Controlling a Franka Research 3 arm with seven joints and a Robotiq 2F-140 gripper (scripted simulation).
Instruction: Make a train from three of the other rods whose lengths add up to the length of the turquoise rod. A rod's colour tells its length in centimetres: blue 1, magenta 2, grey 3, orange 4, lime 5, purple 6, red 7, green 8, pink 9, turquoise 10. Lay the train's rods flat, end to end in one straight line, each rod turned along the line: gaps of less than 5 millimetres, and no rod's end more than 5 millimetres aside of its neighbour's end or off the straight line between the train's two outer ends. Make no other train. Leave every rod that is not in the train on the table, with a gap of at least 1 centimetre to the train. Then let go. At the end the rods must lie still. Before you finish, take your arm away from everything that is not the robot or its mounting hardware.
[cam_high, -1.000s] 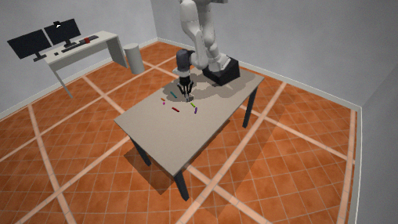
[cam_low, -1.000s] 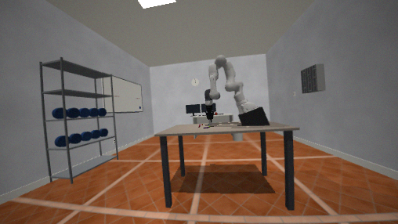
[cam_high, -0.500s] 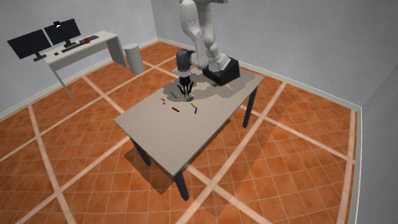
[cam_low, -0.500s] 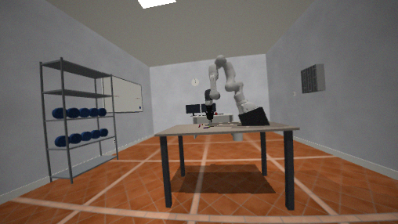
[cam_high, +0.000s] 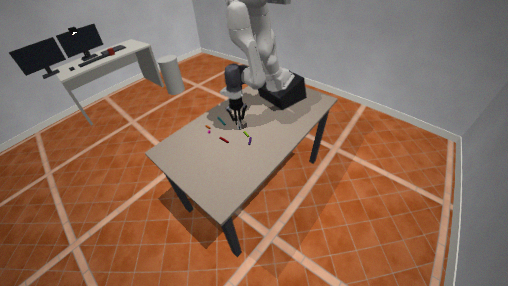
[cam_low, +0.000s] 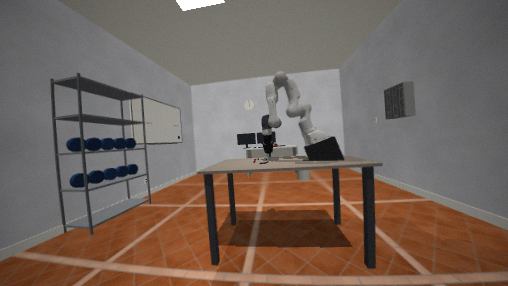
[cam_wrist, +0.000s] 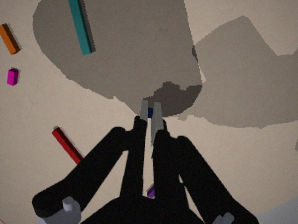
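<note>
The small blue rod lies 3 cm below my hand. From my hand the other things lie so: purple rod (14 cm to the left, 3 cm below, 3 cm ahead); lime rod (8 cm to the left, 3 cm below, 1 cm ahead); red rod (14 cm ahead, 3 cm below, 2 cm to the left).
</note>
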